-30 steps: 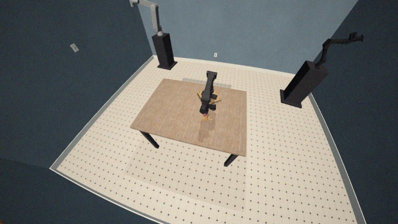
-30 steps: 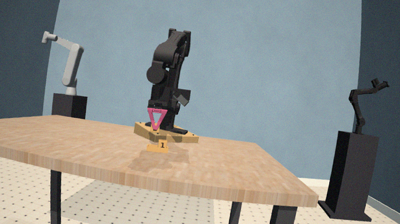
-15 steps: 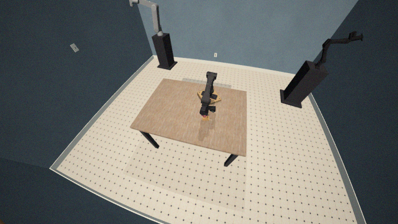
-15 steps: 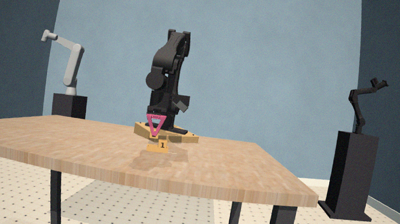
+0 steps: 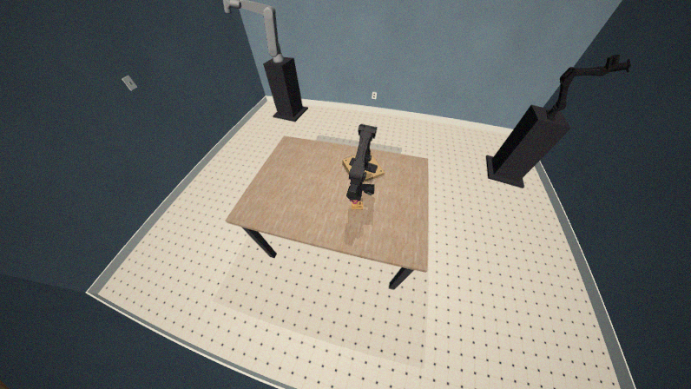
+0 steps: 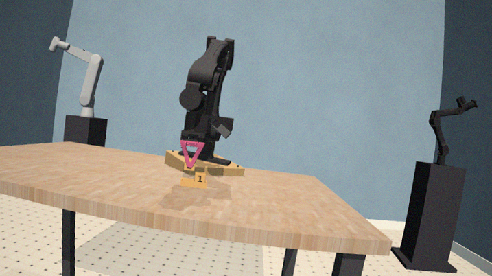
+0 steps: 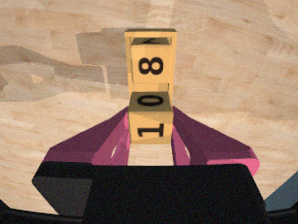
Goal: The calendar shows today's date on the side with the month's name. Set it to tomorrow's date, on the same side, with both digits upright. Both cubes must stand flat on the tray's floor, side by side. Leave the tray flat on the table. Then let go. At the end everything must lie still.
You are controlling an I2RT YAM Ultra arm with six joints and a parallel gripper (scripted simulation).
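My gripper is now right at the digit cube. Round my hand: tan tray (5 cm below, 2 cm to the left, 1 cm behind).
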